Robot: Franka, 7 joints.
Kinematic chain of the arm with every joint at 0, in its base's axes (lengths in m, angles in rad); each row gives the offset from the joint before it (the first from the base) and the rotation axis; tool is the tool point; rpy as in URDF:
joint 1: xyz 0 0 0.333 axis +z
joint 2: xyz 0 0 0 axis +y
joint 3: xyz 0 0 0.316 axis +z
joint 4: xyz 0.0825 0 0 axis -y
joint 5: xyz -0.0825 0 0.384 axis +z
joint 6: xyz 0 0 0 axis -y
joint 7: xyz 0.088 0 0 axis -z
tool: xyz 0 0 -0.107 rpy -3.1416 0 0
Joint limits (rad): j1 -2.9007..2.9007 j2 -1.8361..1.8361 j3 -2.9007..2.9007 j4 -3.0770..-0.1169 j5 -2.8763..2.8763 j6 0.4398..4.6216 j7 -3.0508..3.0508
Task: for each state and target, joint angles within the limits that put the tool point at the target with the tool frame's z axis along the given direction. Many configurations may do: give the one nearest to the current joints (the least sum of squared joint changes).
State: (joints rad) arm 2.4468 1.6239 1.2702 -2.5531 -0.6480 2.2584 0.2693
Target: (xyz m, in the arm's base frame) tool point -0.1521 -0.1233 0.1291 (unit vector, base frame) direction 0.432 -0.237 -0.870
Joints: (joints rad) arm 1.7569 0.8976 1.0302 -3.0751 -1.3632 2.4659 0.2693
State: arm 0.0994 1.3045 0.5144 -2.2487 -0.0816 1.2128 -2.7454
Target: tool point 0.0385 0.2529 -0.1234 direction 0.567 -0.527 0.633
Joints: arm 1.1094 1.6684 0.4174 -1.6528 -0.8906 0.5890 -2.7454
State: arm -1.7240 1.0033 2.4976 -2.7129 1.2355 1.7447 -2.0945
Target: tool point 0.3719 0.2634 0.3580 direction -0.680 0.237 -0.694
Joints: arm -1.8550 0.0239 2.3535 -2.2391 0.5490 1.6122 -2.0945
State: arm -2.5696 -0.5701 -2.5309 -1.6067 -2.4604 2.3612 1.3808
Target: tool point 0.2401 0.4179 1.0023 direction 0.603 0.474 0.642
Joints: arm -2.7658 -0.1494 -2.4407 -0.7928 -1.9388 2.8825 1.3808
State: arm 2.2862 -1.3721 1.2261 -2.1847 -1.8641 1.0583 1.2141
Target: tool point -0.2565 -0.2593 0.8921 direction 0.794 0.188 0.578
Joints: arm 1.9703 -1.0190 0.9313 -1.6729 -2.0017 1.1209 1.2141
